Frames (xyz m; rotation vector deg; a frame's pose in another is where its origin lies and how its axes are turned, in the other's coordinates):
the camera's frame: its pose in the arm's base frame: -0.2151 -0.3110 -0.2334 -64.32 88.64 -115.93
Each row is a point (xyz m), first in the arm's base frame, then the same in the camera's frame.
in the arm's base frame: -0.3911 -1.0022 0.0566
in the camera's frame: 0.6937 -0.0025 0.3340
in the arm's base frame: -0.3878 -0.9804 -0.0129
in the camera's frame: 0.6507 0.0537 0.3166
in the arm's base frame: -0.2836 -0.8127 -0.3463
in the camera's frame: 0.3461 0.2863 0.2596
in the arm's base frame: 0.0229 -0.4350 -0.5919
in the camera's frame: -0.1962 0.3305 0.2299
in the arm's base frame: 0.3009 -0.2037 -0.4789
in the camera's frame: -0.4862 0.0980 0.3034
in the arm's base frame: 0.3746 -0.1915 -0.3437
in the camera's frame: -0.4900 -0.0443 0.3635
